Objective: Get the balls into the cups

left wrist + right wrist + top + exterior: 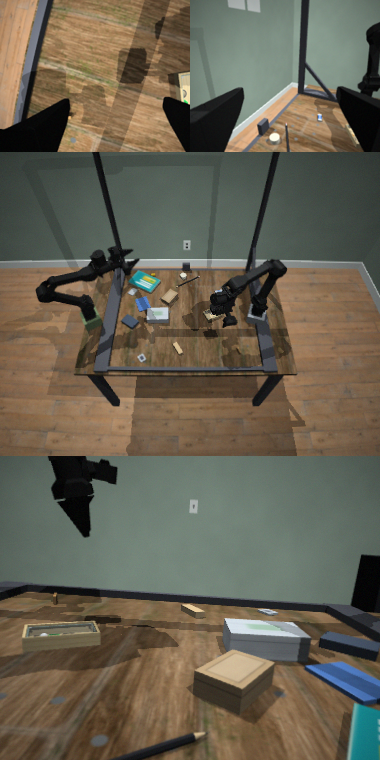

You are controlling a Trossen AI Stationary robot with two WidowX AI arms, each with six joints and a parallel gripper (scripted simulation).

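My left gripper is now 20 cm above the covered wooden puzzle, 16 cm past it and 2 cm to the left of it.
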